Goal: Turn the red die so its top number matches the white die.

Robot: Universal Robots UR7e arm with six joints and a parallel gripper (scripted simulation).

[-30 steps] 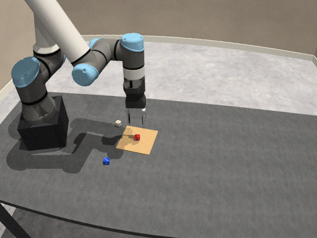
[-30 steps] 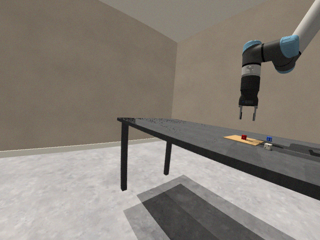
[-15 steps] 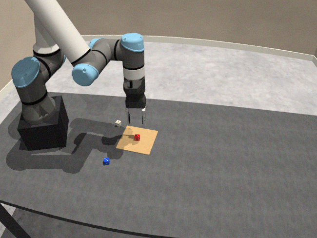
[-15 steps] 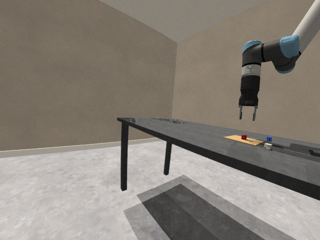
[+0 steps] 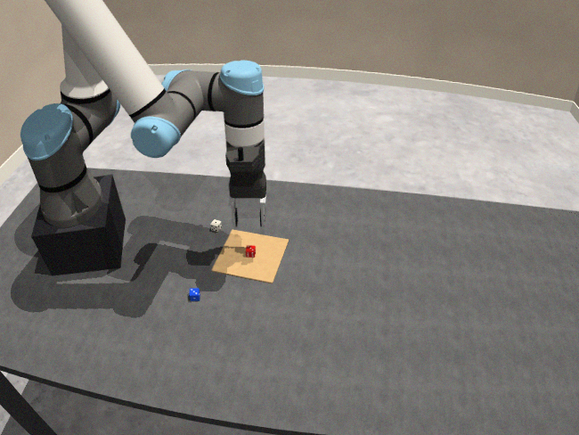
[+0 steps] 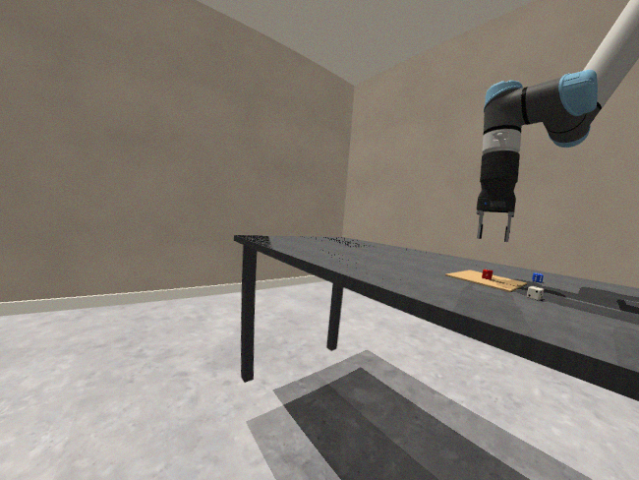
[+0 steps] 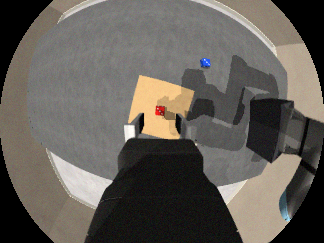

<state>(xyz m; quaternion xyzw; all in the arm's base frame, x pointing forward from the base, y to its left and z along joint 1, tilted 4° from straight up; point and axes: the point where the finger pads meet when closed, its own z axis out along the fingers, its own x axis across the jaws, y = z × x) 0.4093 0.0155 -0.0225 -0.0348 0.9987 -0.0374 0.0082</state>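
My hand is 10 cm above the red die. Round my hand: blue die 14 cm to the right, 10 cm below, 10 cm behind; white die 10 cm below, 10 cm behind, 9 cm to the left; tan mat 11 cm below.
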